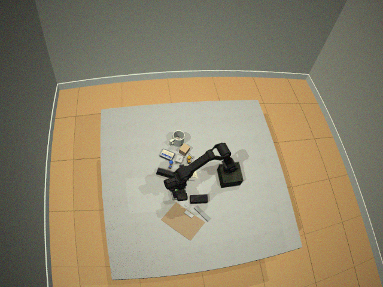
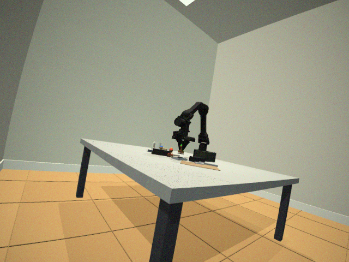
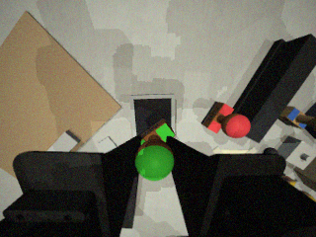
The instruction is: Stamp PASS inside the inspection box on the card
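The ink pad lies 60 mm below my gripper tip. Also, from my gripper tip: red-knobbed stamp (20 mm ahead, 90 mm to the right, 40 mm below); green-knobbed stamp (right at my gripper tip); black block (130 mm behind, 40 mm to the left, 50 mm below).
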